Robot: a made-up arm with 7 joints.
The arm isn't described. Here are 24 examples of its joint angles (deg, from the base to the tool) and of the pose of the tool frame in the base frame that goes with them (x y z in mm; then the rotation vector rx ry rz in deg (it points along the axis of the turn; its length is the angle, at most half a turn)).
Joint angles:
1: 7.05 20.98 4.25 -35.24 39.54 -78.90 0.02
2: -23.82 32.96 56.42 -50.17 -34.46 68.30 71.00
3: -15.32 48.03 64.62 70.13 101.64 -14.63 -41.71
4: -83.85 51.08 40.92 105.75 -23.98 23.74 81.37
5: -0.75 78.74 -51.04 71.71 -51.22 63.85 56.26
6: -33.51 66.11 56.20 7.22 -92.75 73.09 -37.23
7: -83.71 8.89 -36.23 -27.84 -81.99 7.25 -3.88
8: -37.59 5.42 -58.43 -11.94 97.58 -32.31 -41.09
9: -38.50 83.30 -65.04 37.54 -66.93 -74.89 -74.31
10: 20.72 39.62 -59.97 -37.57 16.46 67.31 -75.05
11: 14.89 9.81 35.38 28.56 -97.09 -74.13 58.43
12: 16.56 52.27 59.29 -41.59 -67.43 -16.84 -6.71
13: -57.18 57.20 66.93 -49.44 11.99 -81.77 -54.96
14: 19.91 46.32 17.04 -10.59 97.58 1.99 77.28
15: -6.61 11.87 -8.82 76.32 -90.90 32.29 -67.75
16: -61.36 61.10 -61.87 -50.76 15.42 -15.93 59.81
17: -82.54 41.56 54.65 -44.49 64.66 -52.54 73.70
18: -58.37 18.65 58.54 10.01 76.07 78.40 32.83
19: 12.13 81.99 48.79 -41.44 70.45 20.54 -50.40
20: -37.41 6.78 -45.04 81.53 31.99 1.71 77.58
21: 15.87 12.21 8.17 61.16 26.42 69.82 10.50
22: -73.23 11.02 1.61 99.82 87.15 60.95 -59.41
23: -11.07 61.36 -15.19 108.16 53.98 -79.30 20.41
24: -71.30 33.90 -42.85 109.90 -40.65 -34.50 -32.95
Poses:
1: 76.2 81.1 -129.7 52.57 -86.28 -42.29
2: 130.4 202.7 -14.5 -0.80 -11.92 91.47
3: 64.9 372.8 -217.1 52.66 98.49 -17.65
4: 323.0 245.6 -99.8 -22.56 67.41 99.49
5: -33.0 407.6 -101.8 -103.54 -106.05 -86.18
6: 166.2 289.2 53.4 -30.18 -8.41 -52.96
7: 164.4 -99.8 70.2 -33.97 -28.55 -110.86
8: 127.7 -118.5 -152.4 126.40 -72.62 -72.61
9: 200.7 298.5 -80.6 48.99 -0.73 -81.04
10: -35.9 51.6 -219.5 -4.58 99.43 -108.50
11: -69.2 234.3 -266.9 -48.44 -40.82 160.88
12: 75.0 215.2 30.7 12.37 -53.16 -10.09
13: 48.9 140.4 54.9 -144.92 66.42 -31.18
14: 96.9 246.4 -157.8 126.83 -78.63 16.96
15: -10.2 109.8 -381.2 -108.00 30.65 2.74
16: 137.7 16.6 -42.2 7.76 -85.88 -32.46
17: 92.1 137.2 119.3 -21.72 126.37 -65.09
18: 225.1 249.6 -93.4 24.86 62.39 118.33
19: 129.9 168.8 74.5 140.88 18.28 31.40
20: 177.9 66.3 -354.0 86.75 -9.66 13.62
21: -152.4 166.8 -318.2 48.53 157.13 19.14
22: 316.0 109.2 -198.7 58.70 117.51 -10.00
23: -21.9 348.0 -190.7 61.35 51.93 -35.33
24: 306.9 242.6 -146.1 28.41 18.32 -8.17
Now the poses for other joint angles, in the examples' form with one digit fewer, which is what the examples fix.
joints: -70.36 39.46 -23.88 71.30 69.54 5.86 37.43
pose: 356 208 -107 120.7 -12.7 25.8
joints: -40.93 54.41 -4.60 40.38 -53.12 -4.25 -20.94
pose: 276 278 -107 -1.4 -1.6 -2.3
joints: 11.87 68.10 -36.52 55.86 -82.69 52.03 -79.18
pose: -60 353 -202 -77.4 80.5 3.8
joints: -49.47 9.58 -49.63 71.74 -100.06 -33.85 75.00
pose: 273 56 -280 -21.8 39.2 87.7
